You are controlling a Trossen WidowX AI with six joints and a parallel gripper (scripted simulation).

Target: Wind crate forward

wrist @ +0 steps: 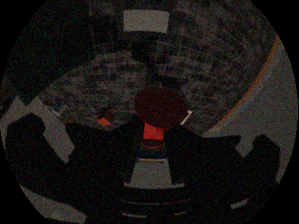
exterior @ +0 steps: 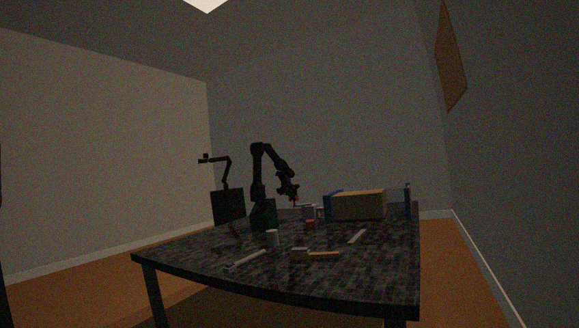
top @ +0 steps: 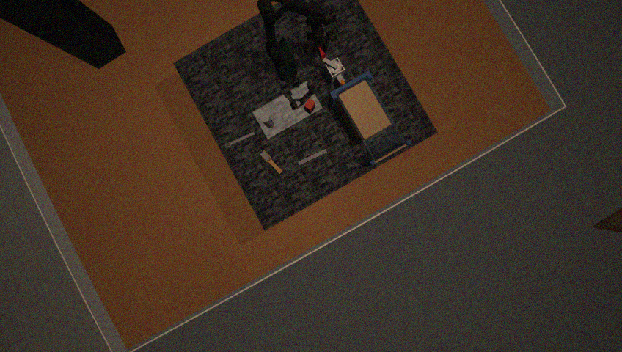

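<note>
Right now my gripper tip is 2 cm short of the winch handle, 2 cm to the right of it and 3 cm above it. The rest, counted from my gripper tip: red grip 2 cm behind; then blue steel frame 23 cm ahead, 5 cm to the left, 3 cm below; then winch 6 cm ahead, 4 cm to the left, 10 cm below.
</note>
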